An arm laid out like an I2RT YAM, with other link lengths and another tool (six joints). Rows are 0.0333 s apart.
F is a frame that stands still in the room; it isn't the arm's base.
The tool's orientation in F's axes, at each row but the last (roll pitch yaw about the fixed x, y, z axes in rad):
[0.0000 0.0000 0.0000]
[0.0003 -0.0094 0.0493]
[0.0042 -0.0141 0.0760]
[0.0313 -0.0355 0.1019]
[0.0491 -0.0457 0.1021]
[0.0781 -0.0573 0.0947]
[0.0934 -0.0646 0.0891]
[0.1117 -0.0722 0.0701]
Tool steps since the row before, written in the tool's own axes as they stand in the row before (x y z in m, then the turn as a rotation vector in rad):
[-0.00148 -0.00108 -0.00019 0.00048 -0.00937 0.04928]
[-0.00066 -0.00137 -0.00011 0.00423 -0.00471 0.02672]
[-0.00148 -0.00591 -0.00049 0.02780 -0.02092 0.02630]
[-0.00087 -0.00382 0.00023 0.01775 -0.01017 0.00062]
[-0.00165 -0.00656 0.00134 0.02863 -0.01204 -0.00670]
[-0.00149 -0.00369 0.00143 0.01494 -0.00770 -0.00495]
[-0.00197 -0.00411 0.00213 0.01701 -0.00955 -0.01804]
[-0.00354 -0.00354 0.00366 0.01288 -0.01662 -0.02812]
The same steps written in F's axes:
[-0.00148 -0.00108 -0.00019 0.00048 -0.00937 0.04928]
[-0.00059 -0.00140 -0.00012 0.00421 -0.00452 0.02676]
[-0.00102 -0.00600 -0.00054 0.02895 -0.01889 0.02660]
[-0.00048 -0.00389 0.00008 0.01867 -0.00833 0.00093]
[-0.00101 -0.00676 0.00094 0.02997 -0.00869 -0.00597]
[-0.00119 -0.00392 0.00105 0.01585 -0.00582 -0.00467]
[-0.00169 -0.00446 0.00161 0.01882 -0.00618 -0.01771]
[-0.00348 -0.00418 0.00298 0.01590 -0.01230 -0.02879]

